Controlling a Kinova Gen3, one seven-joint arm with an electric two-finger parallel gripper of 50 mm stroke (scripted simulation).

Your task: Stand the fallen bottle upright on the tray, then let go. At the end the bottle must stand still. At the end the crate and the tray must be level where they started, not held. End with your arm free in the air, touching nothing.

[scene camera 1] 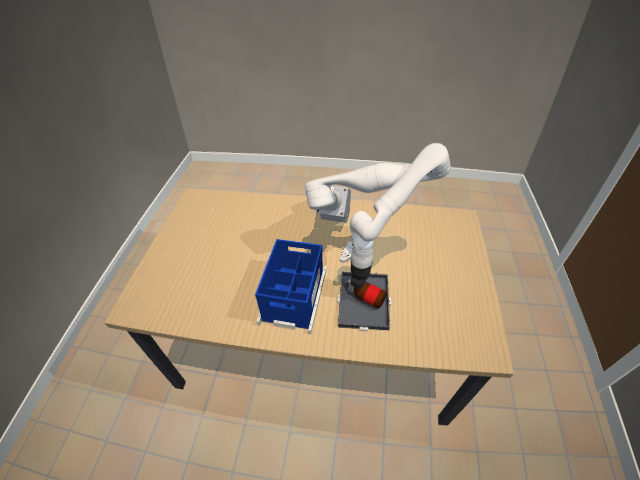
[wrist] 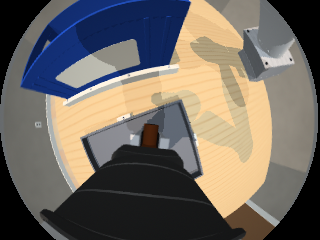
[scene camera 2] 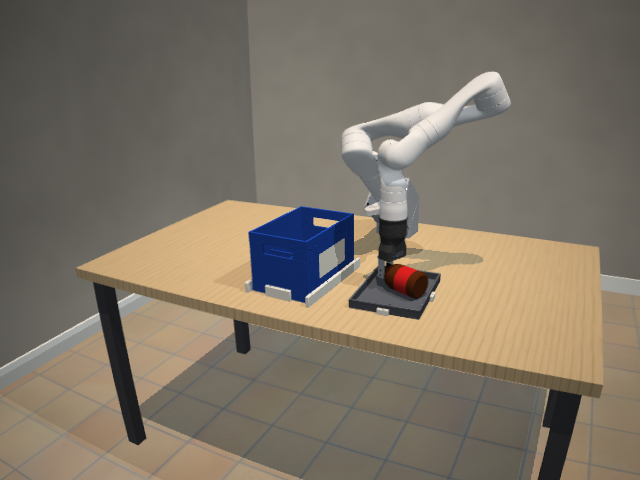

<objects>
dark grey tray: scene camera 1; wrist 172,118; scene camera 2
blue crate: scene camera 1; wrist; scene camera 2 318,255
same spot on blue crate: (wrist: 97,48) = (scene camera 1: 316,277)
same spot on dark grey tray: (scene camera 1: 355,313) = (scene camera 2: 378,299)
</objects>
